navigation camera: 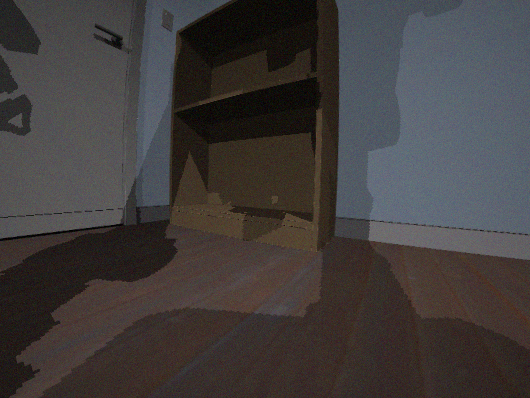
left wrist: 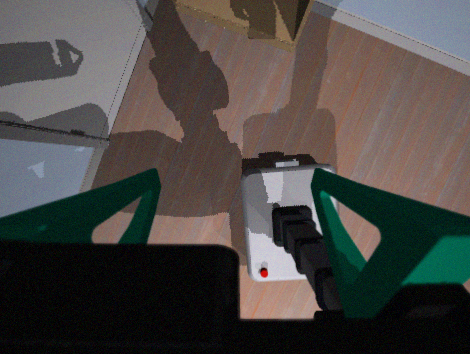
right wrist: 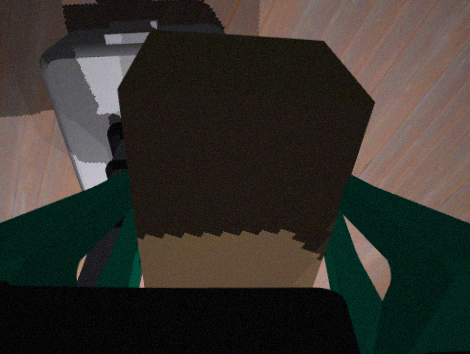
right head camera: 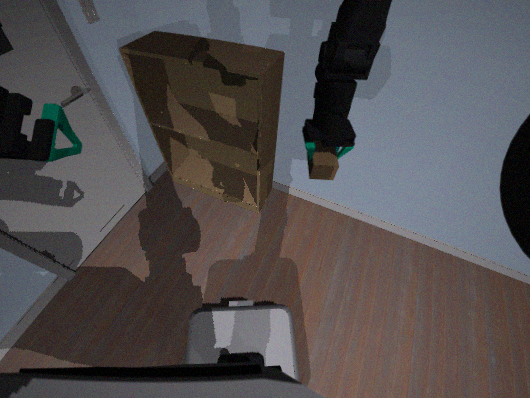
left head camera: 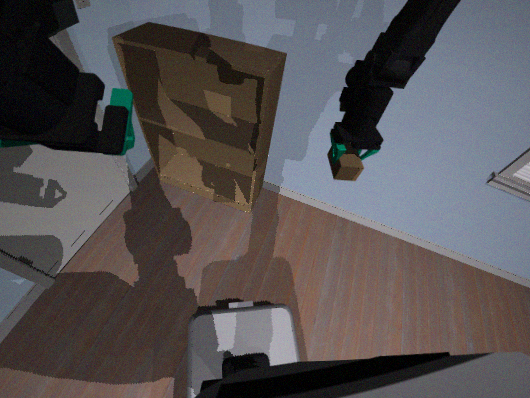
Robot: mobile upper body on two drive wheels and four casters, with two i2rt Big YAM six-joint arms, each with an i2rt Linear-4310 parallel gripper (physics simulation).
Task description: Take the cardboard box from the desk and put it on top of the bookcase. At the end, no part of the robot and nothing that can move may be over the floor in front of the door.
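Frame: origin at the left arm's base, x ahead, y left, z up, level; millimetres.
Seen in the pictures: left gripper, between the fingertips: (left wrist: 235, 177) (right head camera: 50, 147) (left head camera: 95, 139); right gripper, between the fingertips: (right wrist: 234, 176) (right head camera: 321, 160) (left head camera: 344, 162).
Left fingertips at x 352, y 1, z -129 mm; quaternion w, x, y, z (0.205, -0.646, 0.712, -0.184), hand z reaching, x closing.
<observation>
A point is followed by its place in that frame.
The brown cardboard box (left head camera: 348, 169) {x 454, y -459, z -297 mm} (right head camera: 323, 167) {x 453, y -461, z -295 mm} (right wrist: 245, 140) {x 530, y -474, z -287 mm} is held between the green fingers of my right gripper (left head camera: 352, 151) (right head camera: 327, 149) (right wrist: 234, 176) {x 498, y -472, z -316 mm}, in the air. In both head views it appears to the right of the bookcase (left head camera: 150, 34) {x 1429, y 195, z -350 mm} (right head camera: 160, 43) {x 1415, y 158, z -350 mm} (left wrist: 215, 12) {x 1272, y 111, z -1310 mm} (navigation camera: 327, 125) {x 1100, y -383, z -967 mm}, apart from it. The bookcase top carries arm shadows. My left gripper (left wrist: 235, 177) {x 352, y 1, z -129 mm} is open, with no object between its fingers; in the head views it appears at the left, against the door (left head camera: 90, 190) {x 1055, y 687, z -1110 mm} (right head camera: 107, 165) {x 1149, y 639, z -961 mm} (left wrist: 100, 25) {x 1099, y 664, z -1045 mm} (navigation camera: 75, 125) {x 1090, y 669, z -944 mm}. The desk does not show.
My white base (left head camera: 282, 332) {x 182, y -414, z -1150 mm} (right head camera: 280, 335) {x 173, y -414, z -1150 mm} (left wrist: 260, 240) {x -72, y -48, z -1150 mm} (right wrist: 62, 100) {x 182, y -10, z -1150 mm} stands on the wood floor (left head camera: 375, 300) {x 301, y -1133, z -1410 mm} (right head camera: 390, 310) {x 270, y -1156, z -1410 mm} (navigation camera: 250, 280) {x 798, y -161, z -1410 mm} before the bookcase. The bookcase stands near the corner, close to the door. A window frame (left head camera: 505, 175) {x 679, y -1642, z -566 mm} shows at the right. Large shadows cover the floor at the left.
</observation>
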